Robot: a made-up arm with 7 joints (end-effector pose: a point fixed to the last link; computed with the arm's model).
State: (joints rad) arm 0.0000 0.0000 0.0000 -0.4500 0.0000 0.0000 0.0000
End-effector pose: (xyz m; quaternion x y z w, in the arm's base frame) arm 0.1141 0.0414 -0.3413 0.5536 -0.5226 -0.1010 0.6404
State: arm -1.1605 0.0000 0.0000 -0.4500 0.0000 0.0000 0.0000
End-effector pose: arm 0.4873 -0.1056 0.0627 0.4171 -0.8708 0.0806 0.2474
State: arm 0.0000 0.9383 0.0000 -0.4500 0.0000 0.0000 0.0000
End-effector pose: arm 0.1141 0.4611 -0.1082 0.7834 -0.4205 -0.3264 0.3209
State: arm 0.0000 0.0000 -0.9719 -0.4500 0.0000 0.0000 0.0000
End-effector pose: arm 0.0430 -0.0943 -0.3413 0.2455 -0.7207 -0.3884 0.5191
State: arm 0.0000 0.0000 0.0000 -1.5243 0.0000 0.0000 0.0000
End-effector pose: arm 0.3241 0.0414 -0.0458 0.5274 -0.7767 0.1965 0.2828
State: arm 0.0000 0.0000 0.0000 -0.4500 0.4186 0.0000 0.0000
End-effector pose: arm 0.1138 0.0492 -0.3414 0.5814 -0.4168 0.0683 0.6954
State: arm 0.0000 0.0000 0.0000 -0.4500 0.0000 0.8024 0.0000
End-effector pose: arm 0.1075 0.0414 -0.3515 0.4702 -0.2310 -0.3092 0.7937
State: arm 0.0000 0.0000 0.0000 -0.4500 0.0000 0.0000 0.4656
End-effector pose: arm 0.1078 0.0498 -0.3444 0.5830 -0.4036 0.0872 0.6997
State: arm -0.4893 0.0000 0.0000 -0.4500 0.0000 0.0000 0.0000
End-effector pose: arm 0.3323 -0.0013 -0.2238 0.5168 -0.6987 -0.0250 0.4941
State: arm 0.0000 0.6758 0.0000 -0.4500 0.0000 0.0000 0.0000
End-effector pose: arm 0.1141 0.3689 -0.2121 0.7346 -0.4596 -0.2685 0.4207
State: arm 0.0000 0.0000 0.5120 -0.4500 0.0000 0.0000 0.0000
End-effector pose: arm 0.0927 0.1217 -0.3413 0.6679 -0.3654 0.0645 0.6451
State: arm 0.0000 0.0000 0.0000 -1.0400 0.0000 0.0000 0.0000
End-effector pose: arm 0.2702 0.0414 -0.2069 0.5591 -0.6862 0.0643 0.4608
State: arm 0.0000 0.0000 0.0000 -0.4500 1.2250 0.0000 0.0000
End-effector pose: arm 0.1059 0.0610 -0.3453 0.5634 -0.1663 0.3796 0.7148
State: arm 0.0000 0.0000 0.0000 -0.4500 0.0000 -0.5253 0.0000
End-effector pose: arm 0.1134 0.0414 -0.3333 0.5609 -0.6710 0.0462 0.4828
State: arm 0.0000 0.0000 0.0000 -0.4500 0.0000 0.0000 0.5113
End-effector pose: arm 0.1070 0.0504 -0.3448 0.5842 -0.3907 0.1056 0.7035
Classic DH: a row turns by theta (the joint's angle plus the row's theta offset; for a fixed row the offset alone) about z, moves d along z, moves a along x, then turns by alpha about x. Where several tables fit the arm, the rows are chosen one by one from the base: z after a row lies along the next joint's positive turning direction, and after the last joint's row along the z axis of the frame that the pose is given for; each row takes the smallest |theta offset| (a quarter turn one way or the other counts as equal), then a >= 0, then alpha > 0; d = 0 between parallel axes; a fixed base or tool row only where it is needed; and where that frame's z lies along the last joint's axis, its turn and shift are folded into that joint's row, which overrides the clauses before.
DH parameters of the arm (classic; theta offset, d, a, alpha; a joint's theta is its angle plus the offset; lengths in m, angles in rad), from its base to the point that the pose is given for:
base (fixed): 0 0.1753 -0.0273 -1.2217
joint 1: -1.5708 0.0248 0.0058 -1.5708
joint 2: 1.2217 -0.0227 -0.0195 1.5708
joint 3: 1.5708 -0.2065 0.021 -1.5708
joint 4: 0 0.0039 -0.0306 1.5708
joint 5: 0 -0.345 0.0059 -1.5708
joint 6: 0 -0.0139 -0.0085 1.5708
joint 7: -0.9077 -0.0044 0.0046 1.3731
tool (fixed): 0.3255 -0.0236 0 0

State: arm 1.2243 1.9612 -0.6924 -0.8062 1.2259 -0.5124 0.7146
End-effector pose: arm -0.0623 0.5451 0.1547 0.8001 -0.3209 -0.2923 0.4141
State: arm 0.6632 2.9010 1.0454 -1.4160 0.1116 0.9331 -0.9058
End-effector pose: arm 0.3785 -0.1658 0.3540 -0.4925 0.0501 0.6619 0.5629
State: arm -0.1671 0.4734 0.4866 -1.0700 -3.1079 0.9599 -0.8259
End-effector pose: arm 0.2804 0.3645 -0.0471 -0.1495 -0.5128 0.7746 0.3386
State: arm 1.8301 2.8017 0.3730 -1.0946 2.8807 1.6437 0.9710
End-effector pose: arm 0.2777 0.2861 -0.1002 0.5553 0.5195 -0.0289 0.6488
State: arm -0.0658 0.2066 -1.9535 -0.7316 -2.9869 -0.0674 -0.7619
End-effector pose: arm -0.0803 -0.0588 -0.3485 0.4287 -0.1258 -0.0233 0.8943
